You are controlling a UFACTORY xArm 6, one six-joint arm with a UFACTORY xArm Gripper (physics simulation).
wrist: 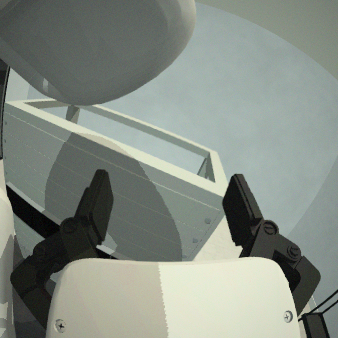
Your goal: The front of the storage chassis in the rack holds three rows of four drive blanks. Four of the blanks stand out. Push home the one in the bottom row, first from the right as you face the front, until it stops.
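Places are measured from the arm's base along level axes (x right, y down, z ahead), in millimetres.
Pixels of known places: gripper, fingertip midpoint: (169, 186).
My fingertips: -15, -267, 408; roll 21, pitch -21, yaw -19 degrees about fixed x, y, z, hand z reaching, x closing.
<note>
Behind a point stands the place of what it marks, as x, y, z.
My gripper (169, 186) {-15, -267, 408} is open, its two dark fingers wide apart with nothing between them. Behind the fingers stands the rack (150, 160) {-73, -229, 529}, seen tilted, with a pale open frame at its top and a grey face (30, 142) {-306, -173, 474} marked by thin parallel lines. A rounded shadow lies across this face. A dark band (32, 215) {-290, 3, 462} crosses below it at the lower left and runs behind the left finger. The storage chassis and its drive blanks cannot be made out in this view. How far the fingers are from the rack is hard to tell.
A large rounded grey arm part (100, 45) {-41, -333, 339} fills the upper left, overlapping the rack's far top edge. A pale rounded part (5, 230) shows at the left edge. A small dark box (317, 326) with thin dark lines is at the lower right. A pale blue-grey wall is behind.
</note>
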